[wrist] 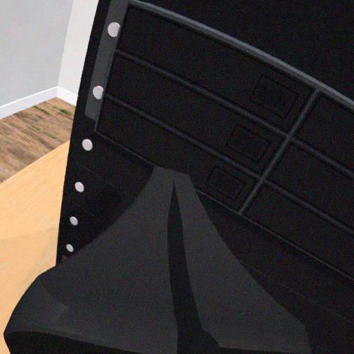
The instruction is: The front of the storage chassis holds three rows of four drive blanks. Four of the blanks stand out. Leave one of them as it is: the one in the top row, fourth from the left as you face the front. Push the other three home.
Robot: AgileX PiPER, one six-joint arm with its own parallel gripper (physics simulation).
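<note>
The storage chassis front (125, 165) fills most of the view, dark and tilted. Its left end shows three rows of blanks. The leftmost column has a top blank (195, 57), a middle blank (175, 101) and a bottom blank (150, 135), each with a rectangular outline at its right end. Parts of the second column's top blank (327, 125), middle blank (310, 167) and bottom blank (295, 212) show at the right. None of these plainly stands out in this dark view. My gripper (164, 190) is shut, its tips overlapping the lower edge of the bottom-left blank; contact cannot be told.
A side strip with several pale round studs (87, 144) runs down the chassis's left edge. A light wooden table top (25, 215) lies at the lower left. Beyond it are a brown plank floor (35, 130) and a grey wall (30, 45).
</note>
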